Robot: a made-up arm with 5 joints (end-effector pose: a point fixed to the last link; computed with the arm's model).
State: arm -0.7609 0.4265 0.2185 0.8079 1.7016
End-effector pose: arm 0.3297 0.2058 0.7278 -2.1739 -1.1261 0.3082
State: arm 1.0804 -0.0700 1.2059 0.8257 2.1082
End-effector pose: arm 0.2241 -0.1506 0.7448 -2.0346 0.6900 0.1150
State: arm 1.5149 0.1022 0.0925 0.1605 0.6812
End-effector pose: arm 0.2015 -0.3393 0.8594 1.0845 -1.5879 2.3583
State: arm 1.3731 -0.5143 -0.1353 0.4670 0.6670
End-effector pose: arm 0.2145 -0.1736 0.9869 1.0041 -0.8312 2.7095
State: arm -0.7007 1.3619 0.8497 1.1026 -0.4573
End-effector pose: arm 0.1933 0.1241 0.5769 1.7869 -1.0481 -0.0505
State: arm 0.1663 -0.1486 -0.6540 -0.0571 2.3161
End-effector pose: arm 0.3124 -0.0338 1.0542 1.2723 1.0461 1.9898
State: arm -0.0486 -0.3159 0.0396 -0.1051 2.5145
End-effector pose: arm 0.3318 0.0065 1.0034 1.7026 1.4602 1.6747
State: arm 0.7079 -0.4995 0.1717 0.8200 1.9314
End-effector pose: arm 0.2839 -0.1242 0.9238 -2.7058 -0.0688 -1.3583
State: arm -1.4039 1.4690 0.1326 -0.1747 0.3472
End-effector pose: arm 0.1160 0.2737 0.4749 -2.2630 -0.2531 0.0816
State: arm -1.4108 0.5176 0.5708 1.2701 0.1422
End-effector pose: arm 0.0981 0.2024 0.6984 3.0858 -0.0825 -0.2210
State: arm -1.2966 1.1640 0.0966 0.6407 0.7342
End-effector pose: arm 0.1560 0.2655 0.5497 -2.6329 -0.5236 0.4835
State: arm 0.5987 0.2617 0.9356 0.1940 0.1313
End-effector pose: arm 0.3710 -0.1122 0.7176 -1.3270 2.0771 -1.0162
